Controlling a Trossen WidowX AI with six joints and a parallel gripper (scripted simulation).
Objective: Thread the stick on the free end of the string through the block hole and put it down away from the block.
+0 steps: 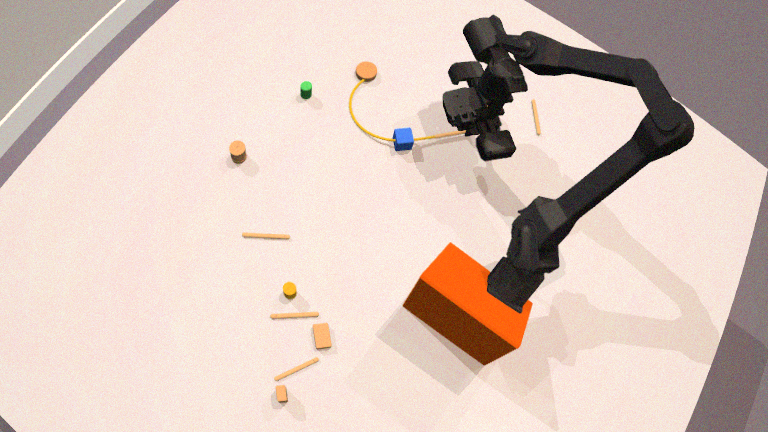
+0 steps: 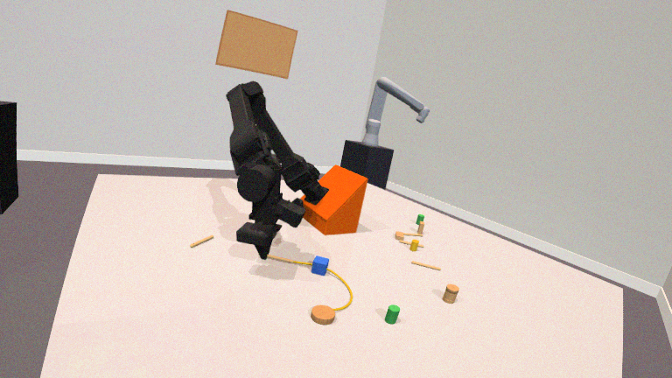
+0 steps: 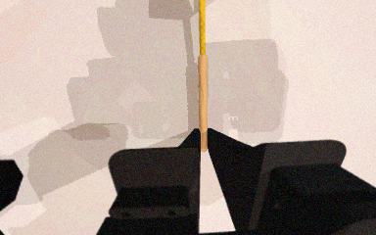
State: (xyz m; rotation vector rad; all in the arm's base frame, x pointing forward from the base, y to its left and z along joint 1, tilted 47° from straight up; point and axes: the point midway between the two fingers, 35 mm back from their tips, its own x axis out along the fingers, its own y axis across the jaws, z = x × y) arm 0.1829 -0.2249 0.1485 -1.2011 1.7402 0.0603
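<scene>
Right now the thin wooden stick is 30 mm to the left of my gripper tip, 30 mm ahead of it and 10 mm above it. Also, from my gripper tip: round wooden button (220 mm ahead, 10 mm above); green cylinder (280 mm ahead, 100 mm to the left, 10 mm above); blue block (90 mm to the left, 80 mm ahead, 10 mm above).
</scene>
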